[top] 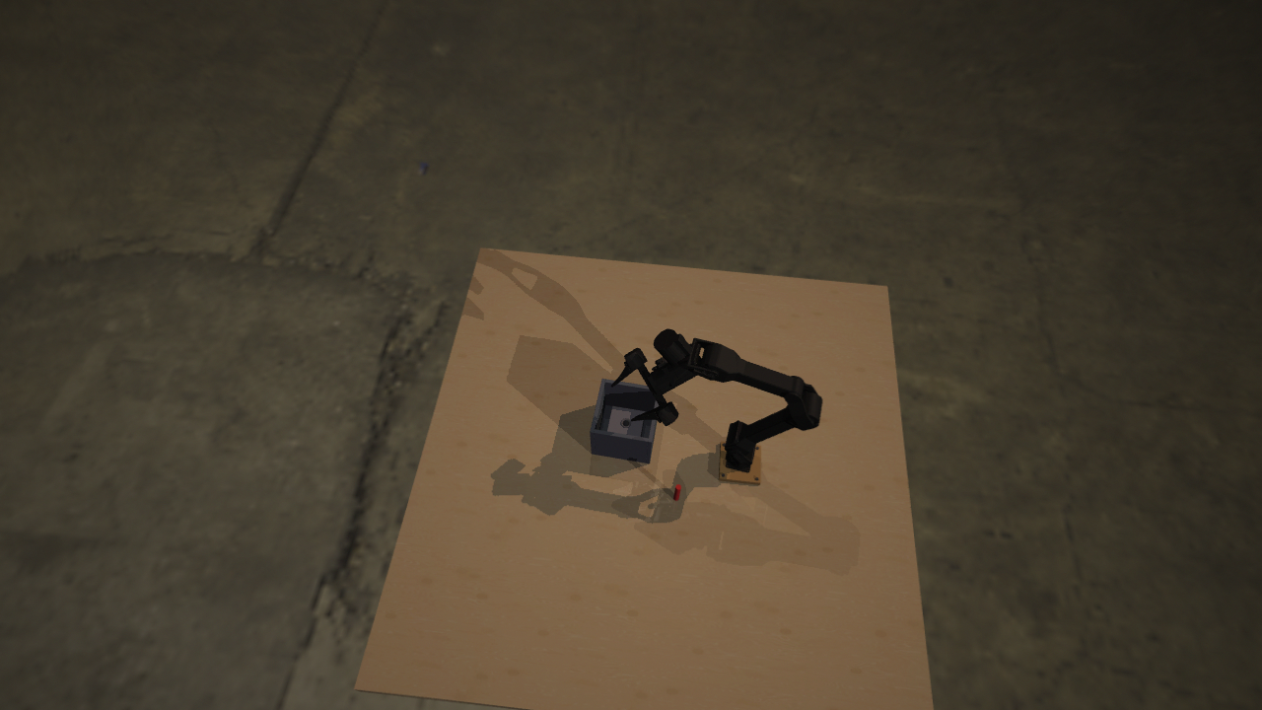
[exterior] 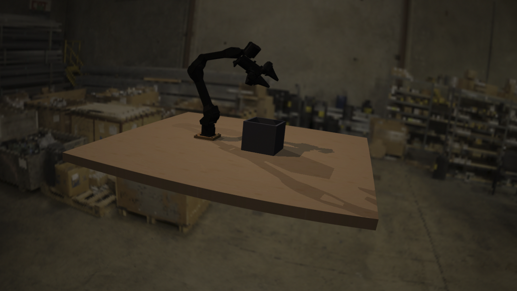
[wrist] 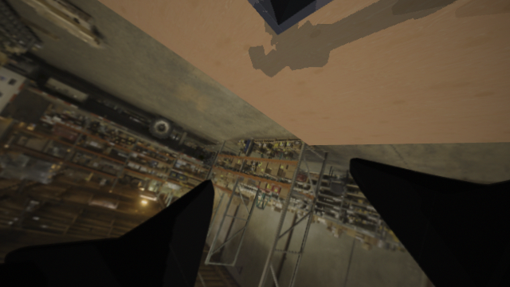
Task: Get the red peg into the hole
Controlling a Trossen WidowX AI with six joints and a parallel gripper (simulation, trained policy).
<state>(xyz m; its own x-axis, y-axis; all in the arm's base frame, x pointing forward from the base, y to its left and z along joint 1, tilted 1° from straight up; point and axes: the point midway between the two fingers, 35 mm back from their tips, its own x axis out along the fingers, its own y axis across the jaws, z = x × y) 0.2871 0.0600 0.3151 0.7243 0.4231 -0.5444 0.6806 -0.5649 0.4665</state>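
My gripper tip is 27 cm above the red peg, 17 cm past it and 7 cm to the right of it. Round my gripper tip: light grey plate: 27 cm below, 8 cm to the right, 1 cm ahead.
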